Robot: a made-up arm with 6 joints. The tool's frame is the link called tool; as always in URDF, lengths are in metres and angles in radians. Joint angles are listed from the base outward. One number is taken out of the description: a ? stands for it. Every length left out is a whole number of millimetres.
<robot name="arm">
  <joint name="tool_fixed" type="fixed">
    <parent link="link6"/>
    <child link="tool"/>
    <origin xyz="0 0 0" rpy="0 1.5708 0"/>
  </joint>
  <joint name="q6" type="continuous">
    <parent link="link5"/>
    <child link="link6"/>
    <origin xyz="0 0 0" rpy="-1.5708 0 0"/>
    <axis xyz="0 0 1"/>
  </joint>
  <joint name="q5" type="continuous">
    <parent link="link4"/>
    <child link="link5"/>
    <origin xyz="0 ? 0" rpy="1.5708 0 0"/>
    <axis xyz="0 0 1"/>
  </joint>
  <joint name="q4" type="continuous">
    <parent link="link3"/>
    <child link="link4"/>
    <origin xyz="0.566 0 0" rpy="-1.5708 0 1.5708"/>
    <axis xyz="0 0 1"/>
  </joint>
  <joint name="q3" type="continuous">
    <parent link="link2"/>
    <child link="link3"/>
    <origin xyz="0 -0.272 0" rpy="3.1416 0 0"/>
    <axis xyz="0 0 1"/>
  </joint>
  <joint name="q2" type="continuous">
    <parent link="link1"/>
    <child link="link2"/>
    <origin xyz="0 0 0" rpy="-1.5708 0 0"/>
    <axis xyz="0 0 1"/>
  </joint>
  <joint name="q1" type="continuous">
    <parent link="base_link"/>
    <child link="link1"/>
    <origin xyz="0 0 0.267"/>
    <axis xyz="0 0 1"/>
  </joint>
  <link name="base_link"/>
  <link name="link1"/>
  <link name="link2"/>
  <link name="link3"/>
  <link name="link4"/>
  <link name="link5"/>
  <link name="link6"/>
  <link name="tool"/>
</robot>
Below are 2 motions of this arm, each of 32 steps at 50 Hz.
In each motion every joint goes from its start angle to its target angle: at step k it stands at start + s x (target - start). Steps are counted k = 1, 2, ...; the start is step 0. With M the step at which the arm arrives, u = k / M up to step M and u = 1 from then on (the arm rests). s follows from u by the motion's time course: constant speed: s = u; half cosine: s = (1 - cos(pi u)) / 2; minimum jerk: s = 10 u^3 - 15 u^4 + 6 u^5.
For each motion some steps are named. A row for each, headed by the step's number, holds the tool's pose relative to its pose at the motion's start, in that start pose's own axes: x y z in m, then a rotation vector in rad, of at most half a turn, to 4 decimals.
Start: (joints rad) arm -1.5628 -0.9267 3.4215 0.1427 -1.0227 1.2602
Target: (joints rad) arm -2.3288 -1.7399 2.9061 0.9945 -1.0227 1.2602
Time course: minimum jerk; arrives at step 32
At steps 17, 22, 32:
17: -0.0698 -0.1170 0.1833 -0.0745 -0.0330 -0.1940
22: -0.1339 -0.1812 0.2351 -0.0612 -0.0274 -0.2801
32: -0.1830 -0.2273 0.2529 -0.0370 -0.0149 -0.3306

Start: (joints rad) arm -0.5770 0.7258 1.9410 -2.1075 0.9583 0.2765
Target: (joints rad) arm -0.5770 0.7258 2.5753 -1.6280 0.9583 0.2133
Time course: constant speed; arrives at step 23
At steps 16, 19, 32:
16: -0.0859 0.2250 0.0174 0.1925 0.0277 0.5305
19: -0.1082 0.2642 0.0301 0.2350 0.0204 0.6278
32: -0.1406 0.3137 0.0518 0.2948 0.0045 0.7556

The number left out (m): -0.099
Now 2 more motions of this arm.
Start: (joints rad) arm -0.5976 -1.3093 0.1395 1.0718 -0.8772 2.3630
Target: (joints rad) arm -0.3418 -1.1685 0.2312 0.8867 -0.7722 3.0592
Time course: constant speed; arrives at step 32
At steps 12, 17, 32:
12: 0.0395 0.0045 0.0118 -0.1698 -0.0515 -0.1355
17: 0.0556 0.0049 0.0177 -0.2385 -0.0620 -0.1950
32: 0.1013 0.0006 0.0385 -0.4356 -0.0548 -0.3773

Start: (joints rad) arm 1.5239 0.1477 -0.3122 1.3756 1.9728 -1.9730
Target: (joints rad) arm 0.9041 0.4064 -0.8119 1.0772 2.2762 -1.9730
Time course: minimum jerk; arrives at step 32
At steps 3, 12, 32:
3: -0.0034 -0.0005 -0.0024 0.0026 -0.0062 -0.0004
12: -0.1204 -0.0064 -0.1052 0.0781 -0.2519 -0.0083
32: -0.2551 0.0585 -0.4580 0.0763 -0.9933 0.0143

